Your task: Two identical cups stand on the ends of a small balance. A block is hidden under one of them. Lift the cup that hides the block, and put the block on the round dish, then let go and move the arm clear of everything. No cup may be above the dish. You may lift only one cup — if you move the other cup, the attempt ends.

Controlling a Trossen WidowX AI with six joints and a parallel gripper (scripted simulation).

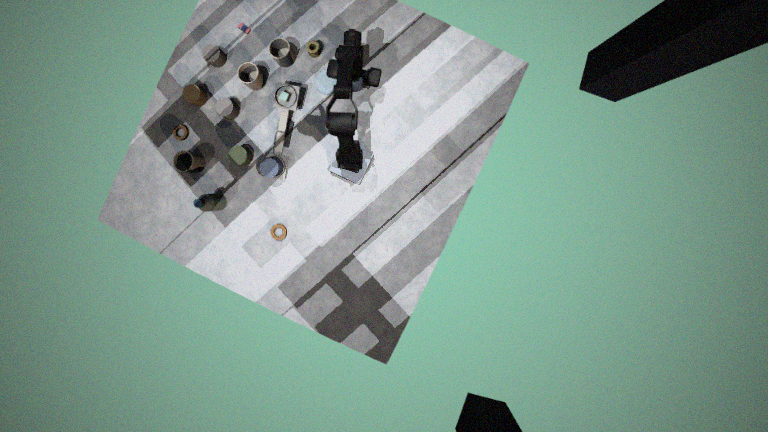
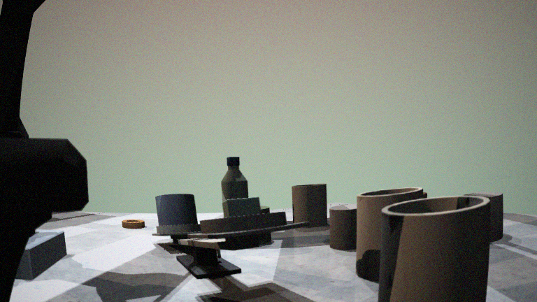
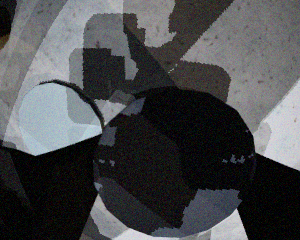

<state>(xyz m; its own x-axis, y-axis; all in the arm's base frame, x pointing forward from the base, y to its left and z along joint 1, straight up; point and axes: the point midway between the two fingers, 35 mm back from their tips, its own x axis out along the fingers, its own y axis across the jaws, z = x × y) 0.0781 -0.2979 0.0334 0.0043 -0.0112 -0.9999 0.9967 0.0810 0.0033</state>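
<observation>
Now: the grey-green block 22 cm ahead of my gripper tip, 14 cm to the left of it and 5 cm above it. From my gripper tip the other things lie so: pale blue round dish: 10 cm ahead, 3 cm to the left, 3 cm below; small balance: 21 cm ahead, 27 cm to the left, 1 cm below; red-blue piece: 49 cm ahead, 9 cm to the right, 3 cm below.
</observation>
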